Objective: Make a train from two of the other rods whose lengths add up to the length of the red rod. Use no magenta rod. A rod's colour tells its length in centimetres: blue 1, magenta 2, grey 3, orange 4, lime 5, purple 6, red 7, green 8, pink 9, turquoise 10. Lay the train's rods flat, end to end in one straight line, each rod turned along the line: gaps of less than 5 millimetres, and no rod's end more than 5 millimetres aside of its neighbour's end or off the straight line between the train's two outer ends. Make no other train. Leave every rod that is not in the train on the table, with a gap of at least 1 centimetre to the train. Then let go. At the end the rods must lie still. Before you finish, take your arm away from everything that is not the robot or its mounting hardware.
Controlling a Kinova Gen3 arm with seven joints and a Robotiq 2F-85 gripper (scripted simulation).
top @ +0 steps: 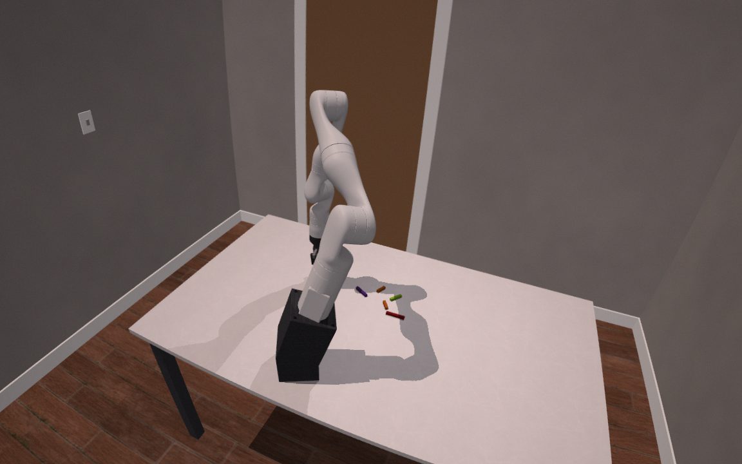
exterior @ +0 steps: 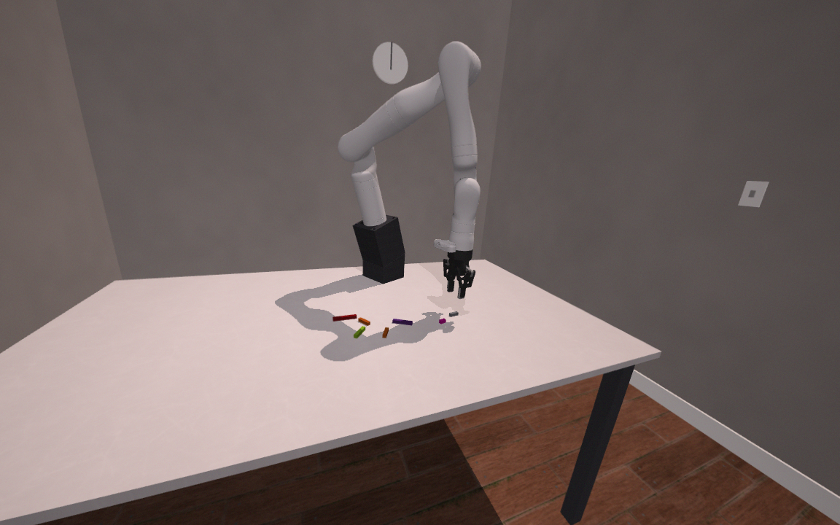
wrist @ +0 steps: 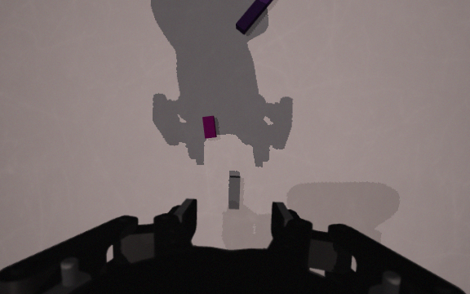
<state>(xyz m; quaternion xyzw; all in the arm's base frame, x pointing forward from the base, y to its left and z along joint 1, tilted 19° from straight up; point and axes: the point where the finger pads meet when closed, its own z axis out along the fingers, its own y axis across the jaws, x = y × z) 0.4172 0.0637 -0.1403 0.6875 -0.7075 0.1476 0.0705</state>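
My gripper is now 8 cm above the grey rod. From my hand the other things lie so: purple rod (18 cm to the right, 8 cm below, 3 cm behind); magenta rod (8 cm below, 6 cm to the right, 2 cm ahead); lime rod (31 cm to the right, 8 cm below, 3 cm behind).
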